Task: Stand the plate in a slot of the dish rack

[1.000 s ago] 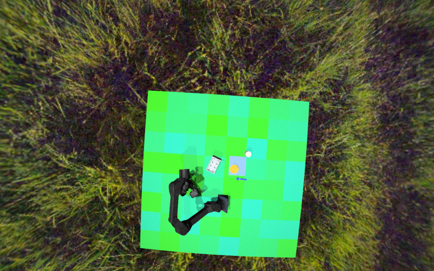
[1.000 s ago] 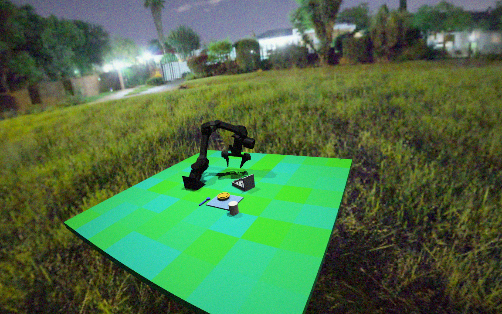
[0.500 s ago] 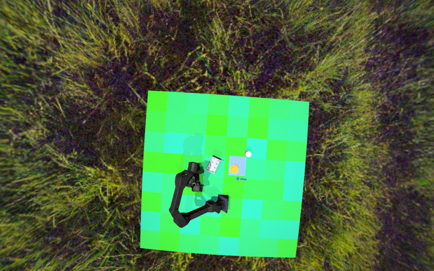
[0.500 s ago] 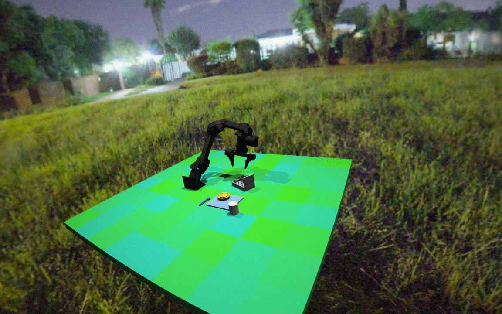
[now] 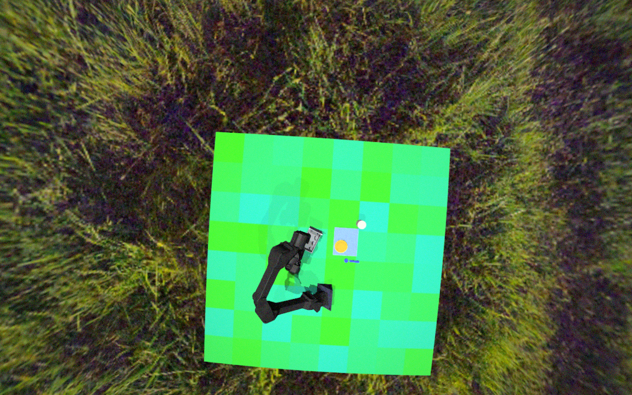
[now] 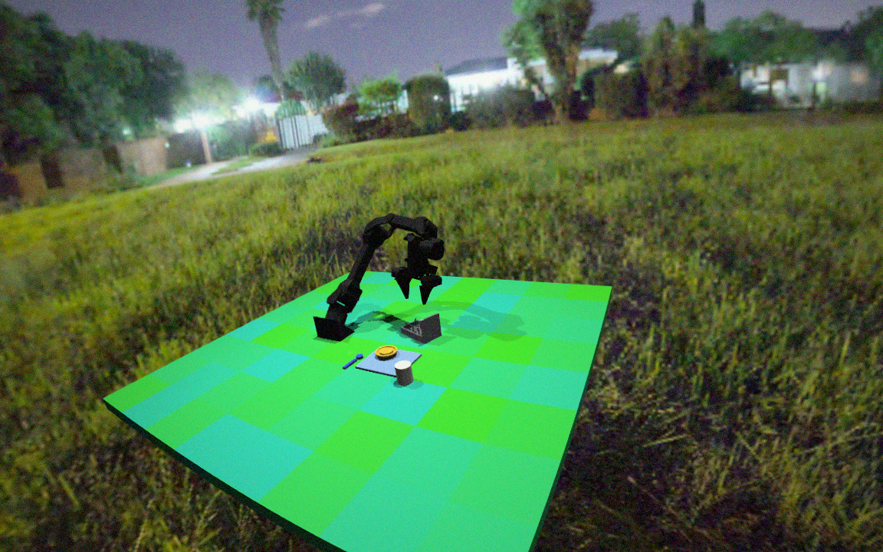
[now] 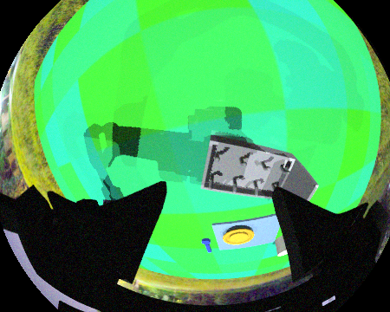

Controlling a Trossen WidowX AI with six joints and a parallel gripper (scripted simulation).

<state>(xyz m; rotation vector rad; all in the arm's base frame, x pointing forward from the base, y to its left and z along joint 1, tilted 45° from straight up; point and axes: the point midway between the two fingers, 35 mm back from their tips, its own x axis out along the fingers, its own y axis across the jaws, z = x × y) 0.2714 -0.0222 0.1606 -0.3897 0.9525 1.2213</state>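
The yellow plate is 20 mm behind my gripper tip, 200 mm to the right of it and 80 mm below it. From my gripper tip the other things lie so: blue spoon 110 mm behind, 250 mm to the right, 90 mm below; then pale blue mat 230 mm to the right, 90 mm below; then grey dish rack 30 mm ahead, 50 mm to the right, 70 mm below.
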